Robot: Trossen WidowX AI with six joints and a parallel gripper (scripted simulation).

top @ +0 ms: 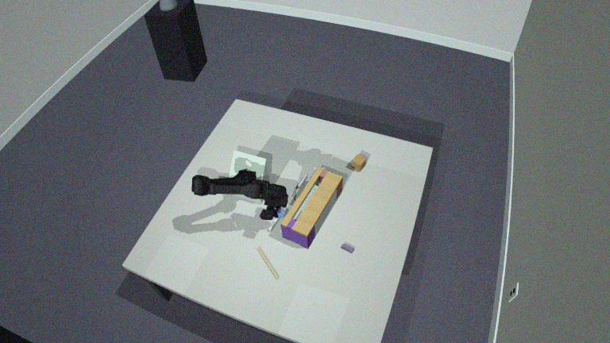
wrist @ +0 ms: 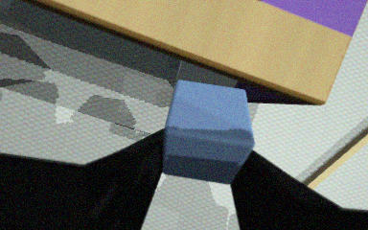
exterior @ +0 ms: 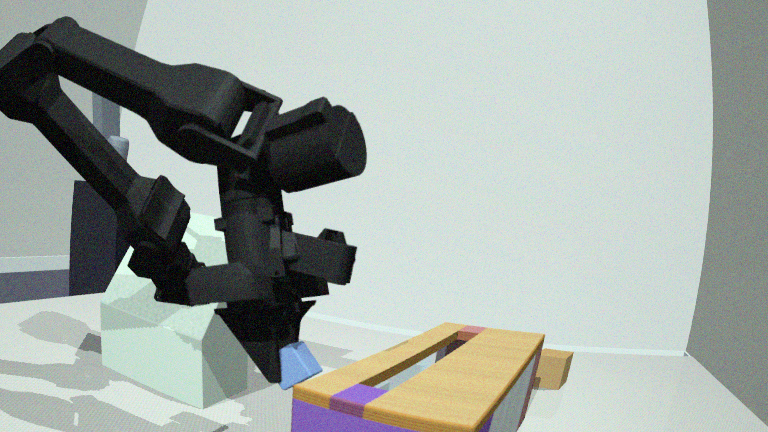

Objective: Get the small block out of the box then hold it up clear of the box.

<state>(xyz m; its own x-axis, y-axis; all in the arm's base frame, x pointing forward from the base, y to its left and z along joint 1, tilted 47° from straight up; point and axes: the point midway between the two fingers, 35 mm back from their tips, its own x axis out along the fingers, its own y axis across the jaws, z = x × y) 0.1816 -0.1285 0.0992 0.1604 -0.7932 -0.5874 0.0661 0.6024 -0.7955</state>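
Now: gripper tip 20 mm below the blue block and 10 mm short of it. Also, from my gripper tip: box: 120 mm to the left, 110 mm ahead, 50 mm below; then purple piece: 350 mm ahead, 110 mm below, 60 mm to the right; then thin wooden stick: 210 mm to the right, 110 mm below, 10 mm behind.
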